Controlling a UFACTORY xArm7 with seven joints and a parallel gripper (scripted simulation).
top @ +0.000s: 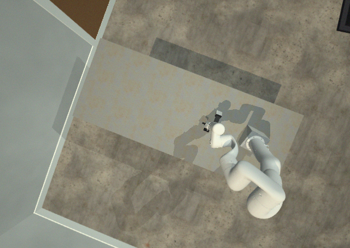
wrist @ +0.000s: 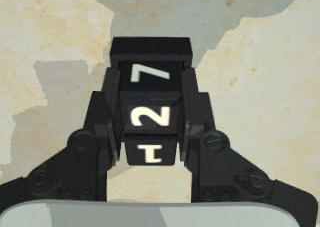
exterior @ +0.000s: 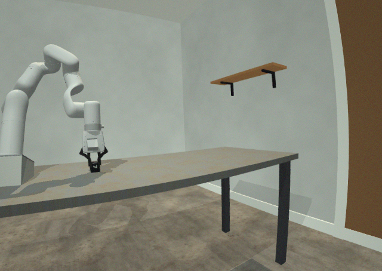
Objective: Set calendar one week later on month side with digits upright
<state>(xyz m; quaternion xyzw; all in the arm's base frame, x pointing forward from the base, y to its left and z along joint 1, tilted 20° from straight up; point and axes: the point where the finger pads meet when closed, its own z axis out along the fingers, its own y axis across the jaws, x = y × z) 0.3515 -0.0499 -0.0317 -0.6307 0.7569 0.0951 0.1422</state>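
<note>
Now: hand 30 mm above the black calendar tray and 20 mm to the right of it.
</note>
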